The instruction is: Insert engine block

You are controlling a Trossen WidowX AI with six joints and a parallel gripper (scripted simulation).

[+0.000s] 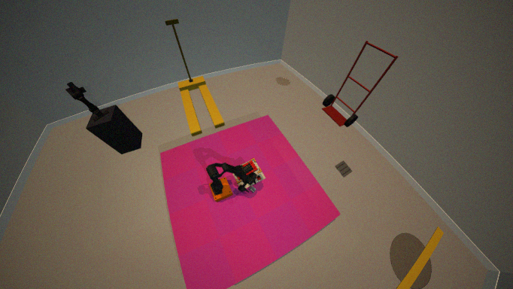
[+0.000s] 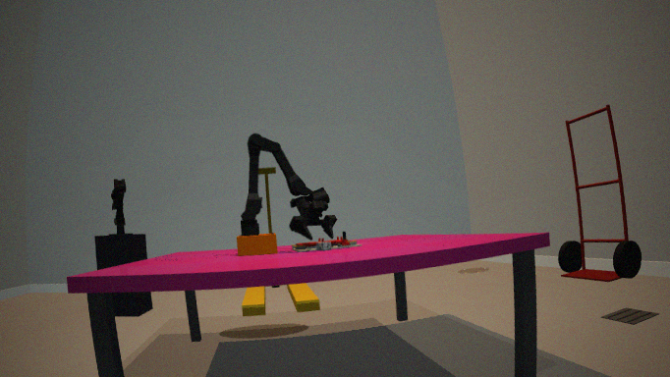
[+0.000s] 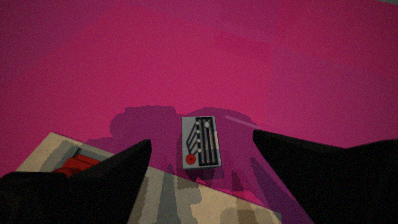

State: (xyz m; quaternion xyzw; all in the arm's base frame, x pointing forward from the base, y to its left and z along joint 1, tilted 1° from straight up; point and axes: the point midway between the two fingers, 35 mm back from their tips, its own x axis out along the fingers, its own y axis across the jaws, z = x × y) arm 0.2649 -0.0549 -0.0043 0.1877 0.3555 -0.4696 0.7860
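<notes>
My gripper tip is now 3 cm above the grey engine block.
</notes>
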